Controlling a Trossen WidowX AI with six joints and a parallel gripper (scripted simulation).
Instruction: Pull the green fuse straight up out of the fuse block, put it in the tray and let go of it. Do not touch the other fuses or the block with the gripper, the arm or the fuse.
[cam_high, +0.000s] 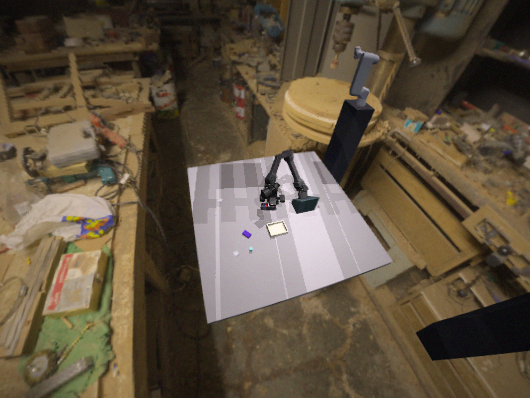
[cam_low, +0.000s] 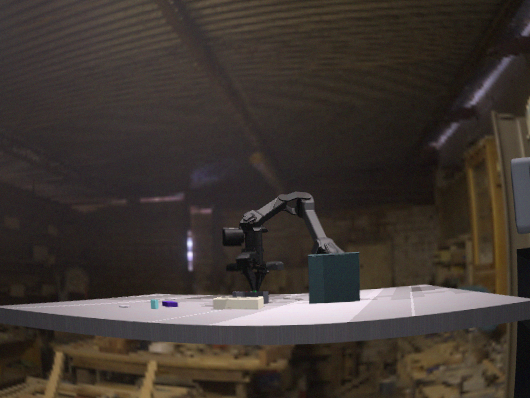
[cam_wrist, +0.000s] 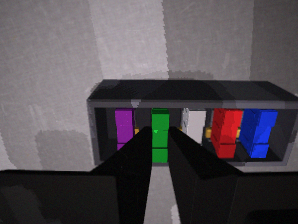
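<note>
Now: gripper tip 20 mm past the purple fuse and 10 mm above it. From my gripper tip the other things lie so: green fuse (10 mm below); then red fuse (40 mm ahead, 10 mm to the right, 10 mm below); then white fuse (20 mm ahead, 10 mm to the right, 10 mm below).
</note>
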